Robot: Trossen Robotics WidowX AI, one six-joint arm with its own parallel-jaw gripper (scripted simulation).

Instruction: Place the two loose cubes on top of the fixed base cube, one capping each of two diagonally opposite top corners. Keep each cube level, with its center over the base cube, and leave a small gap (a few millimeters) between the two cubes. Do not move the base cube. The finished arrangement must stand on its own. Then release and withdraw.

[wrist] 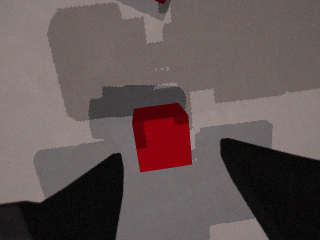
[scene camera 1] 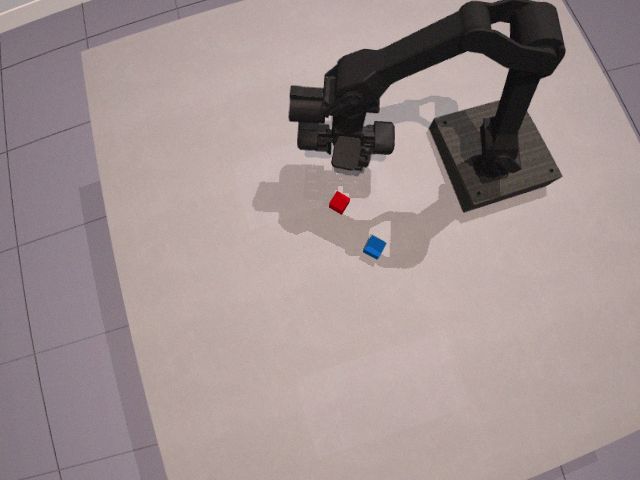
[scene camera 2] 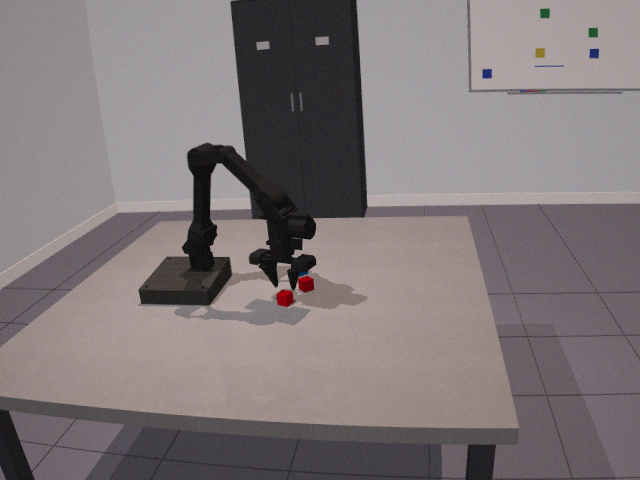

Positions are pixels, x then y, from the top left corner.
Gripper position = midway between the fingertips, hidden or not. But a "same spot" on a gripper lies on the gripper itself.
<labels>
The gripper shows in the wrist view, in scene camera 1 and in scene camera 2 (285, 288). The same spot on the gripper: (wrist: 272, 183) is (scene camera 1: 329, 146).
</labels>
